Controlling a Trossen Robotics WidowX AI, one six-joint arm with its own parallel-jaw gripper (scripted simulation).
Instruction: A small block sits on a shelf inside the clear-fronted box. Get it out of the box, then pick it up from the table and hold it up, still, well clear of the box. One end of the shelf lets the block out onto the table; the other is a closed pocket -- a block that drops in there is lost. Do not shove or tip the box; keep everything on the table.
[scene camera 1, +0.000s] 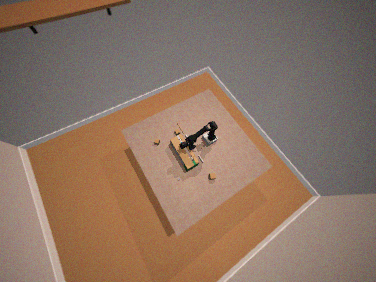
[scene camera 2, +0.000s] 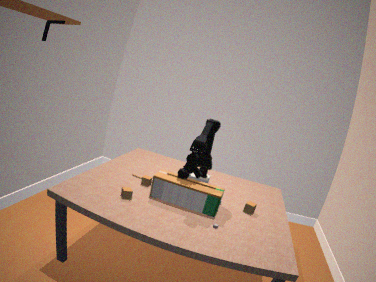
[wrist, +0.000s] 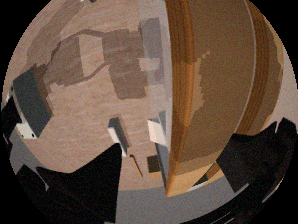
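There's a box (wrist: 209, 76) that's 0.03 m from the lens, and my gripper (wrist: 163, 140) is 0.10 m from the lens.
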